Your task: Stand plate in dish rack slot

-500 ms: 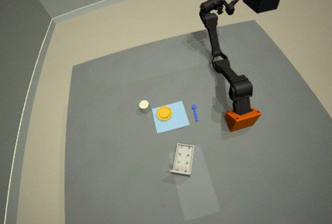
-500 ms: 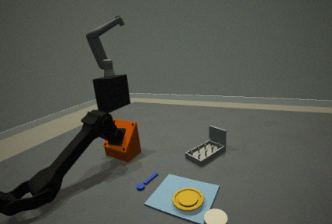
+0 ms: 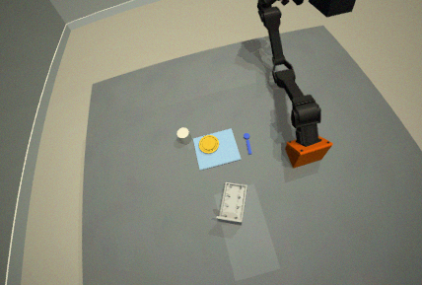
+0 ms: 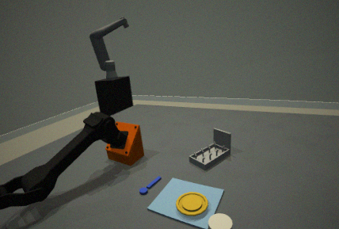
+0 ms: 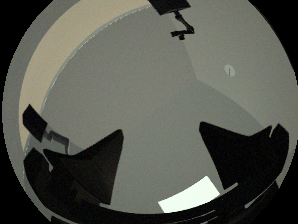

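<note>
The yellow plate lies 570 mm ahead of my gripper tip, 400 mm to the left of it and 340 mm below it. Round my gripper tip: white cup: 640 mm ahead, 340 mm to the left, 330 mm below; blue spoon: 430 mm ahead, 430 mm to the left, 350 mm below; light blue mat: 550 mm ahead, 420 mm to the left, 350 mm below.
</note>
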